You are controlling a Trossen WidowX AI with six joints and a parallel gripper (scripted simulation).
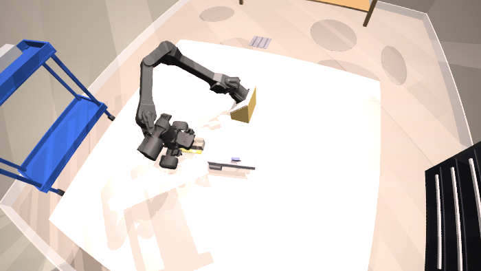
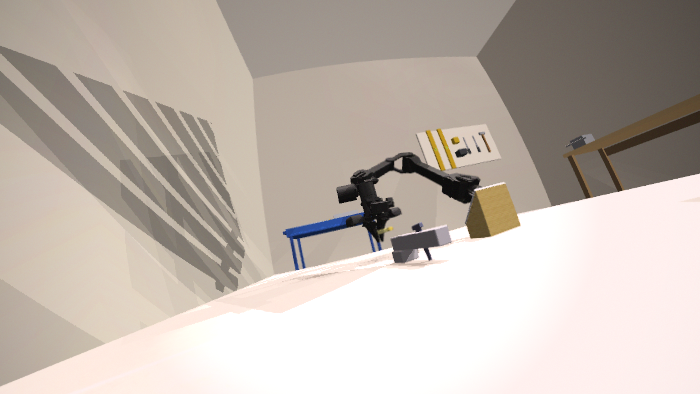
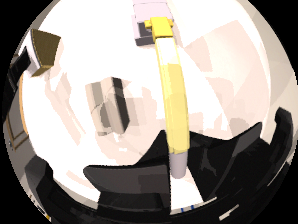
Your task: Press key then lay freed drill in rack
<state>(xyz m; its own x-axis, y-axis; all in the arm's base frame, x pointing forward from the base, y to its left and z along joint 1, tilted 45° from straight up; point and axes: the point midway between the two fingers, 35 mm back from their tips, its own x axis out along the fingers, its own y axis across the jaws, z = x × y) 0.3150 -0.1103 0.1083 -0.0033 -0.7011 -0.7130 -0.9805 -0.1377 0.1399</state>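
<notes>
My gripper tip is now 4 cm to the right of the yellow drill, 3 cm below it and 1 cm past it. The rest, counted from my gripper tip: tan rack: 7 cm behind, 4 cm below, 2 cm to the left; then pin: 22 cm to the left, 4 cm behind, 1 cm below; then grey block: 19 cm to the left, 3 cm behind, 2 cm below.
</notes>
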